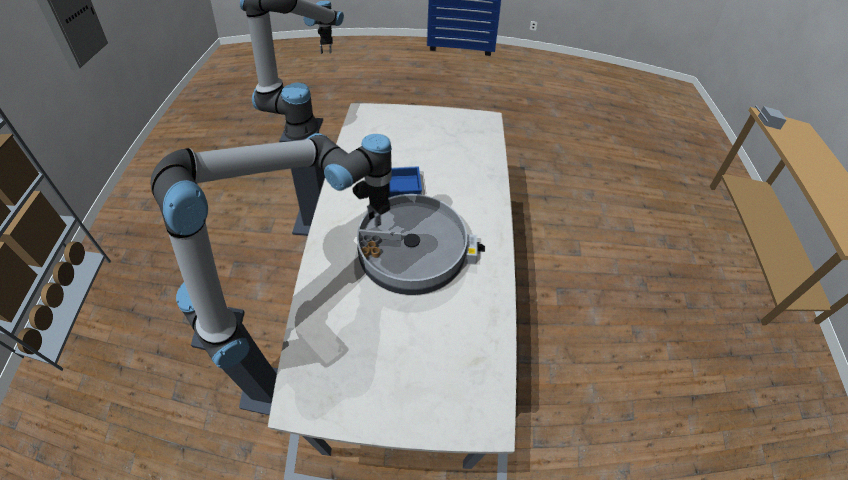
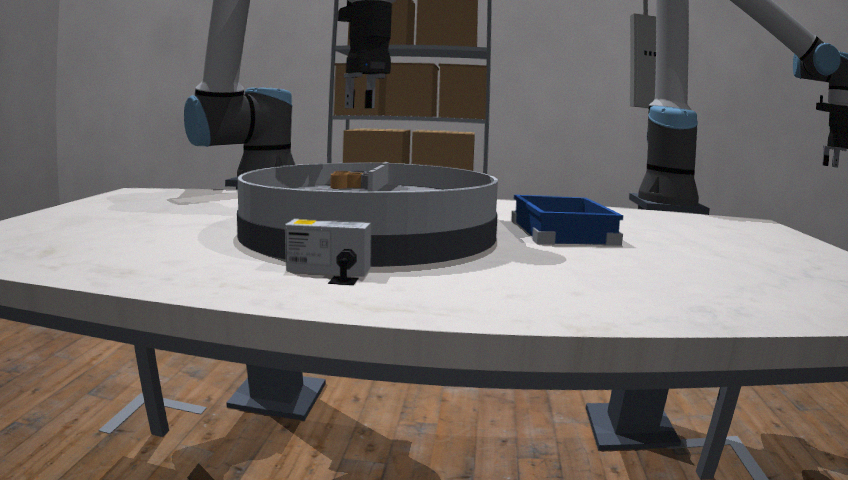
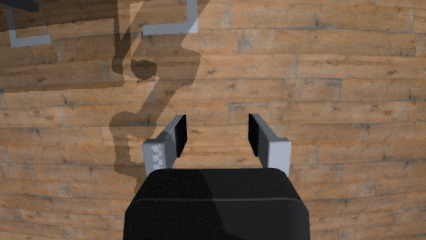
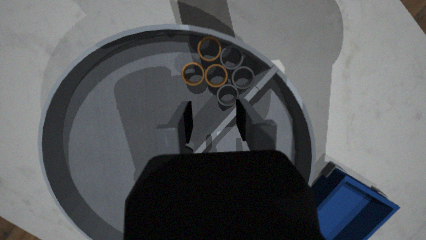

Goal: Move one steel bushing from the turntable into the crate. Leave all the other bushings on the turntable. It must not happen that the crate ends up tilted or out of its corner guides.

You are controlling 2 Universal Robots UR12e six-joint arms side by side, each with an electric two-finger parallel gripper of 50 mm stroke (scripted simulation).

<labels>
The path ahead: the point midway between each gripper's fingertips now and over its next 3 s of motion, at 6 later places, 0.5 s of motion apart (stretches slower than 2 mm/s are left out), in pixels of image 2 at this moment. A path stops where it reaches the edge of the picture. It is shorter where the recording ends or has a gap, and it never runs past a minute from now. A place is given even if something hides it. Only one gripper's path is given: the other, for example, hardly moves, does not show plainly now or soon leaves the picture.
The right gripper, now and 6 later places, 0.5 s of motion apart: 359,108; 356,114; 351,123; 345,134; 341,143; 339,148; 338,150
</labels>
